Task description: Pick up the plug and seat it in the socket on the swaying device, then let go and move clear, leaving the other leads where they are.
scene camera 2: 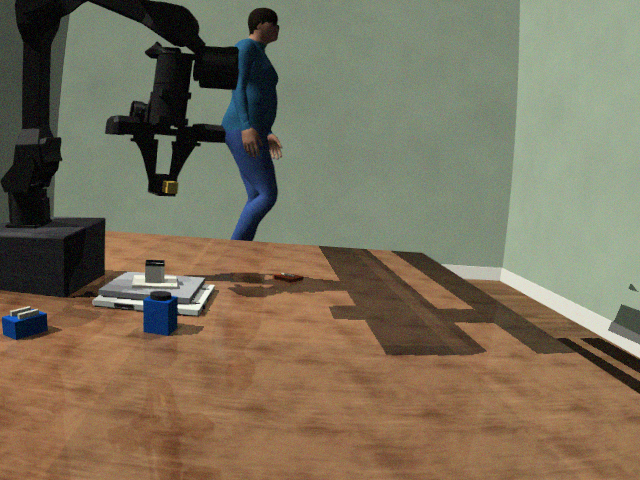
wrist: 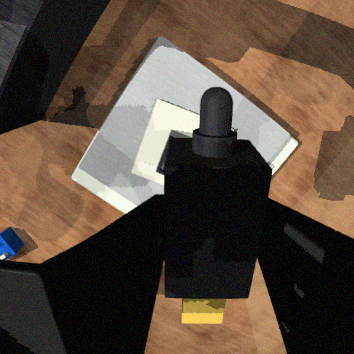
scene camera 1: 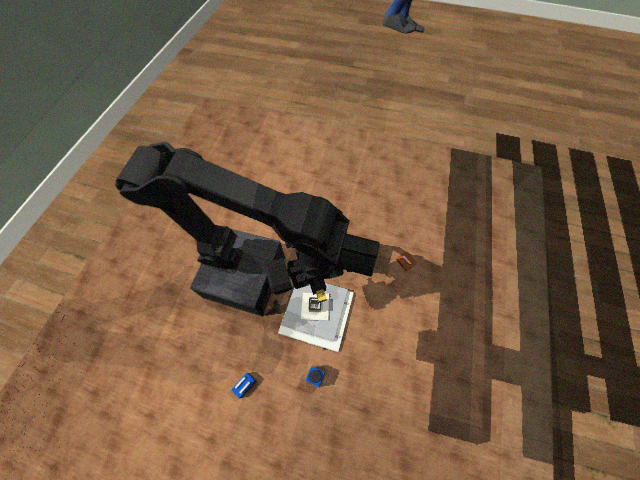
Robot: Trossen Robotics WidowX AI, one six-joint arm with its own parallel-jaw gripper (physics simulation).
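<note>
The plug (scene camera 1: 321,296) (scene camera 2: 170,187) (wrist: 215,250) has a black body with a rounded rear end and a yellow tip. My gripper (scene camera 1: 317,285) (scene camera 2: 161,184) (wrist: 209,207) points down and is shut on its body, high above the device. The plug lies crosswise between the fingers, yellow tip out to one side. The device (scene camera 1: 297,328) (scene camera 2: 113,289) (wrist: 135,90) is a grey slab on a white base. The socket (scene camera 1: 314,303) (scene camera 2: 154,272) is an upright grey block with a dark opening, on a cream pad. In the wrist view the plug hides most of it.
A blue block with two white strips (scene camera 1: 243,385) (scene camera 2: 24,325) (wrist: 9,244), a blue block with a round black top (scene camera 1: 315,376) (scene camera 2: 160,316) and a flat red-orange piece (scene camera 1: 406,260) (scene camera 2: 287,277) lie around the device. A person (scene camera 2: 255,103) stands beyond the table.
</note>
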